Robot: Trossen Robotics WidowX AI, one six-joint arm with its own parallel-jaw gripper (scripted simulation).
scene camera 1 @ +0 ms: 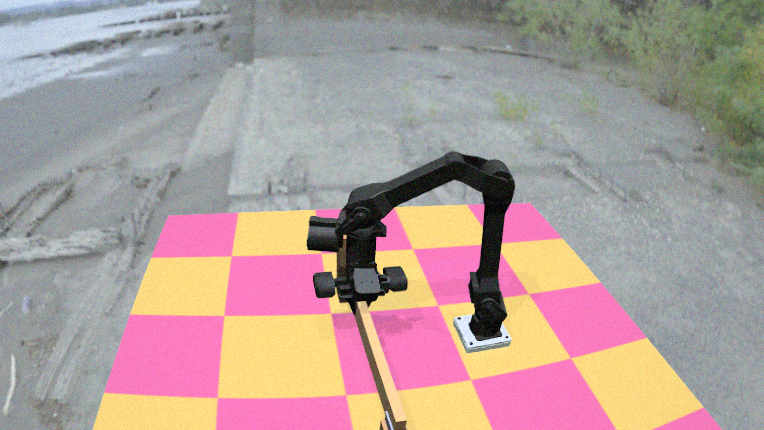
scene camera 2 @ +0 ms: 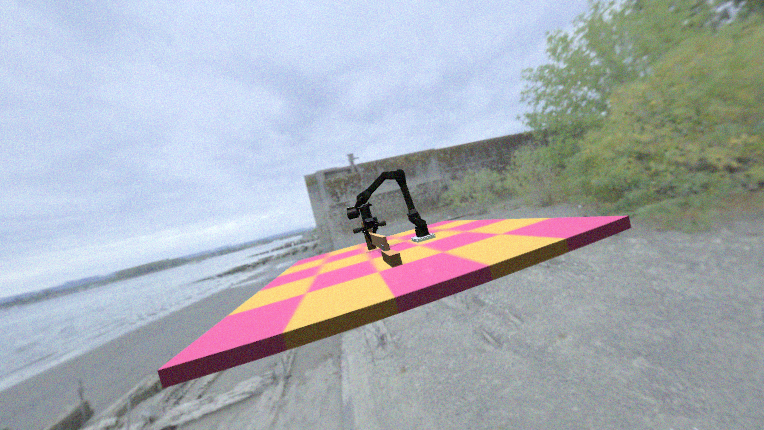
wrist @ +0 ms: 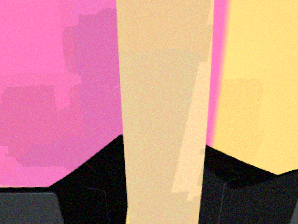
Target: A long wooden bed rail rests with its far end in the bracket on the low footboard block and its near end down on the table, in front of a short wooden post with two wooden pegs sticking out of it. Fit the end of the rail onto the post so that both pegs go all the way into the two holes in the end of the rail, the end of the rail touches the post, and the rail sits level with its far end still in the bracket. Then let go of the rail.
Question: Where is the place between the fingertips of the gripper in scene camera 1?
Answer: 359, 313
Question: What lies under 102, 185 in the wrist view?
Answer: The gripper.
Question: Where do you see a long wooden rail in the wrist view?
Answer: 165, 69
